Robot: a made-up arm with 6 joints.
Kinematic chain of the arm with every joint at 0, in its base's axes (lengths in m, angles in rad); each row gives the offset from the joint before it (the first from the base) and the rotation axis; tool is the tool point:
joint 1: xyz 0 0 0.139 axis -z
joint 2: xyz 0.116 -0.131 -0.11 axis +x
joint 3: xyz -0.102 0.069 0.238 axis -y
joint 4: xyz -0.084 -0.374 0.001 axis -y
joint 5: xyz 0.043 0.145 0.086 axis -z
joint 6: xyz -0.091 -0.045 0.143 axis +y
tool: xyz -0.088 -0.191 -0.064
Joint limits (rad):
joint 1: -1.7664..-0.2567
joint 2: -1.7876..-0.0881
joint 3: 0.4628..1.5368
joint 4: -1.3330..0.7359
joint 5: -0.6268..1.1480
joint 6: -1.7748..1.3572
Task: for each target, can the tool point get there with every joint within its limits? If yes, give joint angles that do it. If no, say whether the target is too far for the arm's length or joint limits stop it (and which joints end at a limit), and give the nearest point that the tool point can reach.
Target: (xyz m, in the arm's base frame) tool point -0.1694 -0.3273 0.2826
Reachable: yes | joints -0.8733 -1.1015 0.7930 -0.1145 0.7511 0.1848
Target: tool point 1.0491 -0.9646 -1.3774
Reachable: no: too far | nearest point 0.3741 -0.3440 -0.1152 | short by 1.560 m
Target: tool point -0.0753 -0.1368 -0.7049
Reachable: no: joint limits stop it (at a limit: joint 1, joint 2, joint 3, joint 4, joint 5, joint 6) | nearest point 0.0024 -0.2581 -0.1874 | short by 0.537 m
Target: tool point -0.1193 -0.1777 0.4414
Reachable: yes | joints -1.1378 -1.1647 0.5708 -0.4513 0.7379 -1.5270
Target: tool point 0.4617 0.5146 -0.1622
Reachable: no: joint limits stop it (at a limit: joint 1, joint 2, joint 3, joint 4) | nearest point 0.3936 0.1188 -0.0612 | short by 0.414 m
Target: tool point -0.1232 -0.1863 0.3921
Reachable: yes | joints -1.4469 -1.3400 0.8503 -0.9207 0.6141 -0.9479
